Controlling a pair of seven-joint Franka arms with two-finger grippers.
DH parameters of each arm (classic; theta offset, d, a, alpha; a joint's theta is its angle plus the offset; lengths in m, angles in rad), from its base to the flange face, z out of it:
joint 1: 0 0.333 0 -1.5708
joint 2: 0 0 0 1.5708
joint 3: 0 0.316 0.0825 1.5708
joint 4: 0 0 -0.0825 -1.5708
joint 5: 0 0.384 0 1.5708
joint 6: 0 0 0.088 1.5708
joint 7: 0 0.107 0 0
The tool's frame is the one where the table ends.
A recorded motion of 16 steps. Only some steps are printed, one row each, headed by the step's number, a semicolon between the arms.
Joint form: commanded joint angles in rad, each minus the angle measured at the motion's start. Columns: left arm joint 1, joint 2, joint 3, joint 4, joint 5, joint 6, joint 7; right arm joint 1, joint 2, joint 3, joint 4, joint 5, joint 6, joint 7.
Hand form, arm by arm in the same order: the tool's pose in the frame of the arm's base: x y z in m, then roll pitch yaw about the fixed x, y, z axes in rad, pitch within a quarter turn. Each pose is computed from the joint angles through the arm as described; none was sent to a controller.
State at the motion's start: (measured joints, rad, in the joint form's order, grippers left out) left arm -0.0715 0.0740 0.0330 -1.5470 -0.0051 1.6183 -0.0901; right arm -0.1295 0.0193 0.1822 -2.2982 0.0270 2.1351 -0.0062
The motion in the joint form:
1: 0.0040 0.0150 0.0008 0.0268 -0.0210 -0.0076 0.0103; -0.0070 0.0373 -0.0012 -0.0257 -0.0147 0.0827 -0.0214
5: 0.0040 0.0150 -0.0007 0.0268 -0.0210 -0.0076 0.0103; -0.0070 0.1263 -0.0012 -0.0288 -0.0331 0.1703 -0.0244
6: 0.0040 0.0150 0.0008 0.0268 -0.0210 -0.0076 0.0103; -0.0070 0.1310 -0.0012 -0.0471 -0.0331 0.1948 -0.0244
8: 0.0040 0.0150 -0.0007 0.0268 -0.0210 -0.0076 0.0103; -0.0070 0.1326 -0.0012 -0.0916 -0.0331 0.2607 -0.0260
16: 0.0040 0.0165 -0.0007 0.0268 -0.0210 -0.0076 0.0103; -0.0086 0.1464 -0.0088 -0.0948 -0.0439 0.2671 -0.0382
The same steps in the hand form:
1: 0.5848 -0.0233 0.6013 3.1185 0.0003 0.0470; 0.4939 0.0226 0.3033 -3.1182 0.1613 0.0663
5: 0.5848 -0.0241 0.6013 3.1183 0.0003 0.0455; 0.4989 0.0229 0.2647 -3.1139 0.1639 0.0821
6: 0.5848 -0.0233 0.6013 3.1185 0.0003 0.0470; 0.4947 0.0230 0.2573 -3.1130 0.1623 0.0822
8: 0.5848 -0.0241 0.6013 3.1183 0.0003 0.0455; 0.4854 0.0230 0.2451 -3.1129 0.1424 0.0834
16: 0.5852 -0.0242 0.6004 3.1185 0.0018 0.0455; 0.4839 0.0186 0.2377 -3.1154 0.1527 0.0949

